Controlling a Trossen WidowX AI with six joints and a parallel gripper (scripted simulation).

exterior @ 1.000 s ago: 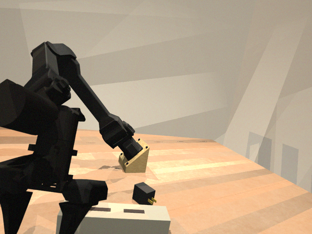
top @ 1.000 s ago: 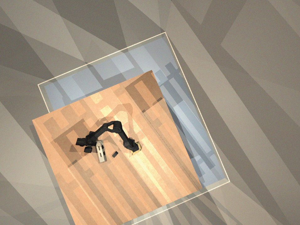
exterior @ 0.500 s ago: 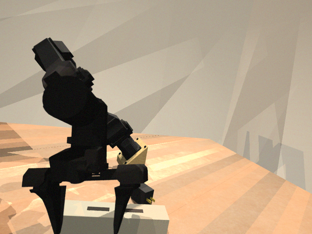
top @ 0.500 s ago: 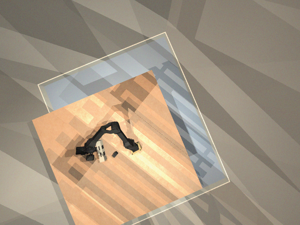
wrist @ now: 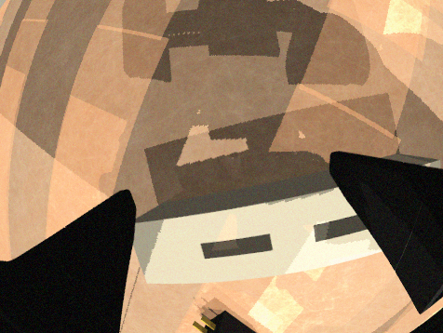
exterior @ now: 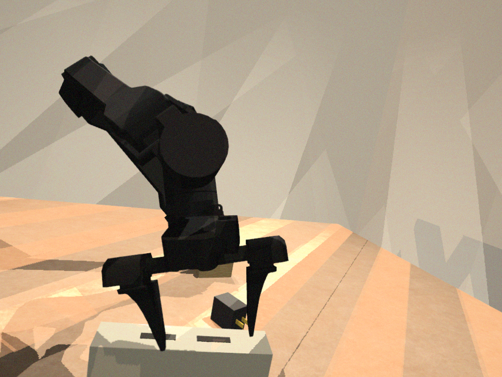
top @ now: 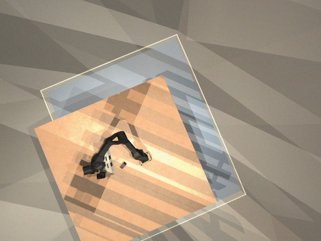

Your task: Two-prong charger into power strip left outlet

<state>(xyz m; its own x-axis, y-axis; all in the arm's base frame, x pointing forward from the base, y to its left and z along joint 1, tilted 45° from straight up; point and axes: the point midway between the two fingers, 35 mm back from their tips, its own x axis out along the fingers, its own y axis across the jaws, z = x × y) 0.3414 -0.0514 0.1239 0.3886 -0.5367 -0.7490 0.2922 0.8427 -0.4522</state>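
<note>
The two-prong charger lies 13 cm behind my gripper tip, 9 cm to the left of it and 6 cm below it.
</note>
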